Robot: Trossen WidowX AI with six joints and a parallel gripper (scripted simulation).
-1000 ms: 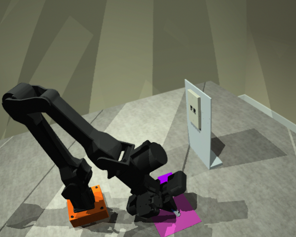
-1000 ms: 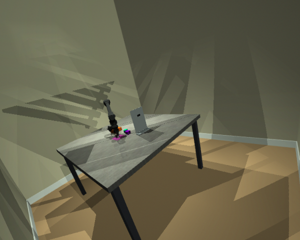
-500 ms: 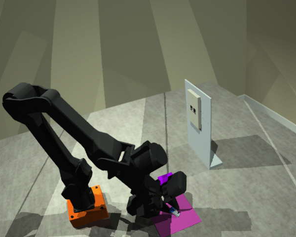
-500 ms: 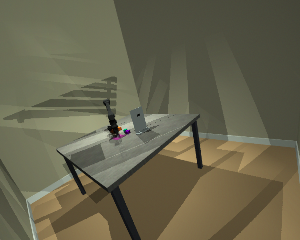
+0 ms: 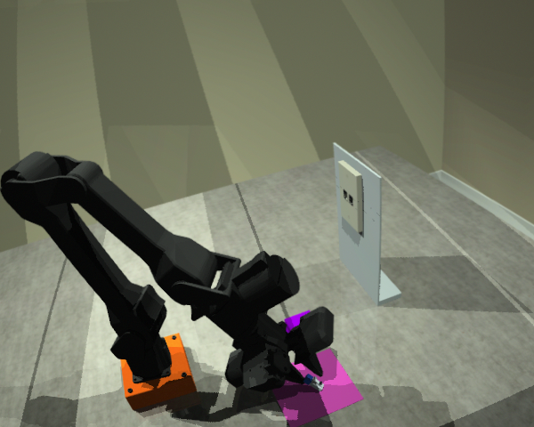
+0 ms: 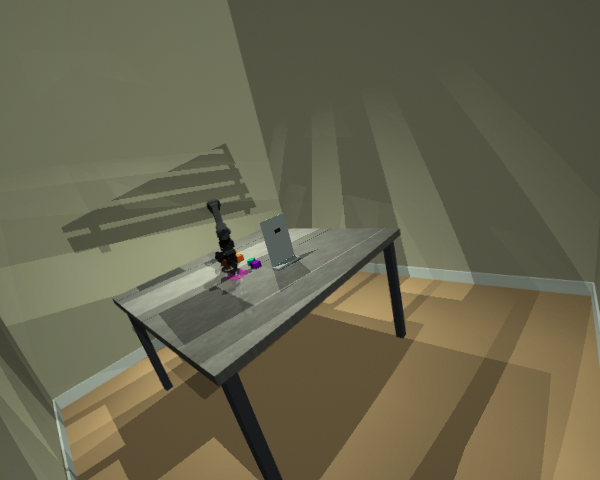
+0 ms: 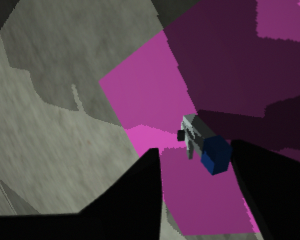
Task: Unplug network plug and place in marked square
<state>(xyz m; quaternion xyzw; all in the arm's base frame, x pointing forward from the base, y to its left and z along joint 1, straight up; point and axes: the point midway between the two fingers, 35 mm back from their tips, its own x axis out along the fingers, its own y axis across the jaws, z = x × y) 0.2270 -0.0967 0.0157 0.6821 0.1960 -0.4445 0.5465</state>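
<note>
The network plug lies 1 cm below my gripper tip. Round my gripper tip: green block 14 cm to the left, 6 cm behind, 1 cm below; marked square 2 cm below; purple block 12 cm to the left, 2 cm ahead, 1 cm below.
</note>
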